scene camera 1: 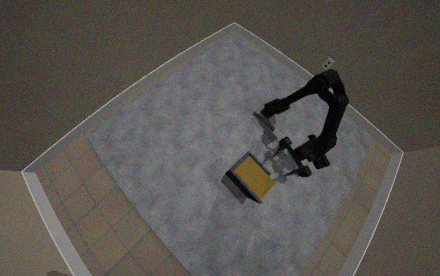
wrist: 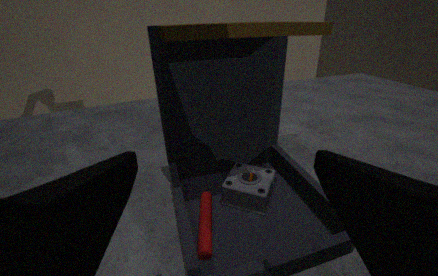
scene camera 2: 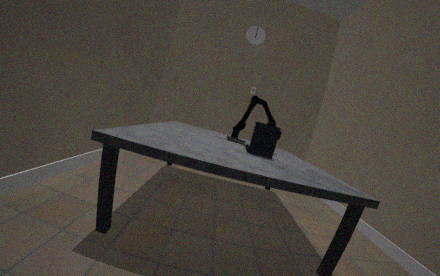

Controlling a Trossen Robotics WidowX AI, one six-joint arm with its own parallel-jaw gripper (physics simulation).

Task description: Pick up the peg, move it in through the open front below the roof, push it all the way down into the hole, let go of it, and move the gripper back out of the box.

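Frame: origin at the arm's base, x left, y ahead, z down, level; millimetres.
Seen in the pictures: gripper, fingertip midpoint: (scene camera 1: 278, 166) (wrist: 227, 159); arm's base, link origin: (scene camera 1: 267, 112) (scene camera 2: 234, 137).
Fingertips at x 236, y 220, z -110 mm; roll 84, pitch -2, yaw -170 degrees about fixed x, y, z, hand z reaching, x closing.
Offsets run from my fingertips to a thing's top centre. "pt": to the spot under its first point. Level surfaces: height alone.
The red peg {dx +6, dy +77, dz +121 mm} (wrist: 205, 226) lies on the box floor in the wrist view, left of a grey square block {dx -53, dy +112, dz +102 mm} (wrist: 247, 192) with screws at its corners. The round hole {pt dx -55, dy +118, dz +110 mm} (wrist: 249, 176) is in the block's top, with an orange spot inside. The dark box {dx -44, dy +95, dz -59 mm} (wrist: 225, 105) (scene camera 2: 263, 141) has a yellow roof {pt dx -42, dy +136, dz -59 mm} (scene camera 1: 253, 178) (wrist: 250, 31) over its back part. My gripper (wrist: 227, 159) (scene camera 1: 278, 166) is wide open and empty, at the box's open front, with peg and block ahead between its fingers in the wrist view. In scene camera 2, the box hides most of the gripper.
Low dark walls edge the box floor; the front lip {pt dx -80, dy +13, dz +127 mm} (wrist: 312, 258) crosses low in the wrist view. The box stands on the grey mottled table {dz +143 mm} (scene camera 1: 175, 110) (scene camera 2: 165, 137). The arm (scene camera 1: 336, 117) (scene camera 2: 267, 111) arches from its base (scene camera 1: 265, 119) beside the box. The scene is dim.
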